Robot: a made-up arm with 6 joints.
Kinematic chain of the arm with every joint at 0, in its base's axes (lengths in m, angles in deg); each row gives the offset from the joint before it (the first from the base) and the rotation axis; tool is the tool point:
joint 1: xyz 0 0 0.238 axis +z
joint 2: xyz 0 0 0 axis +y
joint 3: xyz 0 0 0.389 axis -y
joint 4: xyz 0 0 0 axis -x
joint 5: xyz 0.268 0 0 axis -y
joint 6: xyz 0 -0.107 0 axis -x
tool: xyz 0 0 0
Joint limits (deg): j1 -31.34..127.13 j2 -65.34..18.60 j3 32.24..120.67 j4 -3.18..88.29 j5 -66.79..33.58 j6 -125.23..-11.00
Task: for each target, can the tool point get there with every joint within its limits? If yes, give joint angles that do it. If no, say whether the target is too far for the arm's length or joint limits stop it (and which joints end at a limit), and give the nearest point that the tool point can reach.
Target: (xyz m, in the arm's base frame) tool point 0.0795 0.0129 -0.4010
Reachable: no: joint limits stop it (at a limit: joint 1, joint 2, joint 3) | nearest point 0.3748 -0.4799 0.2662 | short by 0.881 m
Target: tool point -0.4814 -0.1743 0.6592
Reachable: yes | joints 9.59 -56.54 62.74 31.06 -3.69 -52.14
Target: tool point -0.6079 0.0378 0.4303
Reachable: yes | joints -5.15 -55.86 107.81 80.90 -56.05 -87.41
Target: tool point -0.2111 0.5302 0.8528
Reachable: no: too far | nearest point -0.1365 0.3428 0.7552 | short by 0.224 m
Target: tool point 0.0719 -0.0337 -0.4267
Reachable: no: joint limits stop it (at a limit: joint 1, joint 2, joint 3) | nearest point 0.3712 -0.4826 0.2659 | short by 0.878 m
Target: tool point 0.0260 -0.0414 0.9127
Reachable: yes | joints 84.82 -4.67 65.77 73.94 -25.33 -32.68
